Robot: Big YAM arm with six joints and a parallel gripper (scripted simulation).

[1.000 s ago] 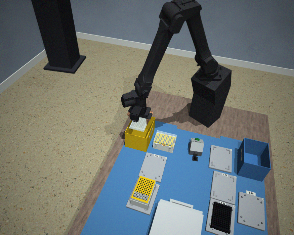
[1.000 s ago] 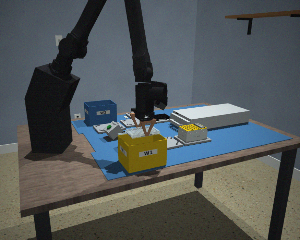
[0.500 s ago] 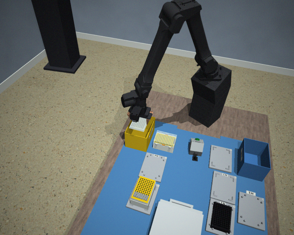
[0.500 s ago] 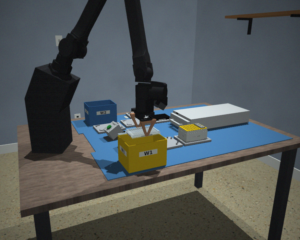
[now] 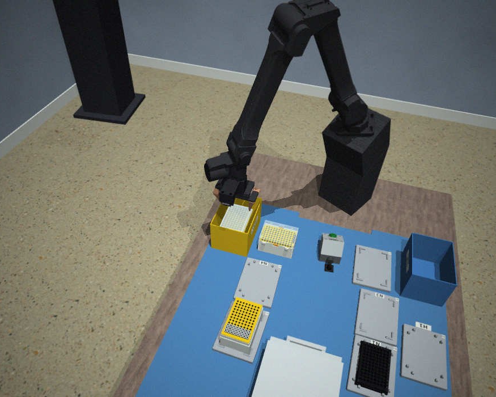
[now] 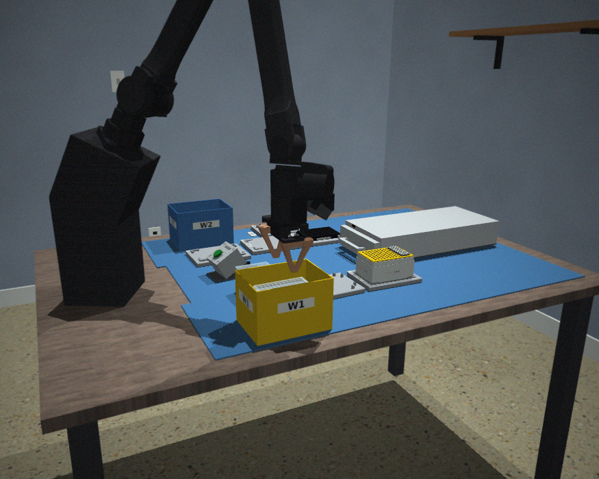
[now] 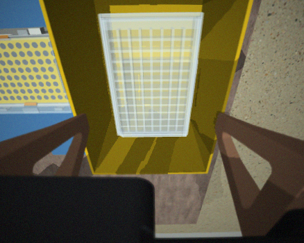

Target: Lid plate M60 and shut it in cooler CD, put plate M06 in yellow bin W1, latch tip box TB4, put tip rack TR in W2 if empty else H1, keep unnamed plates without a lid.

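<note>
Right now my hand is 360 mm short of the tip rack TR, 90 mm to the right of it and 90 mm above it. Round my hand: yellow bin W1: 110 mm below; then clear assay plate M06: 70 mm below; then nest N4: 190 mm ahead, 110 mm to the left, 140 mm below.
</note>
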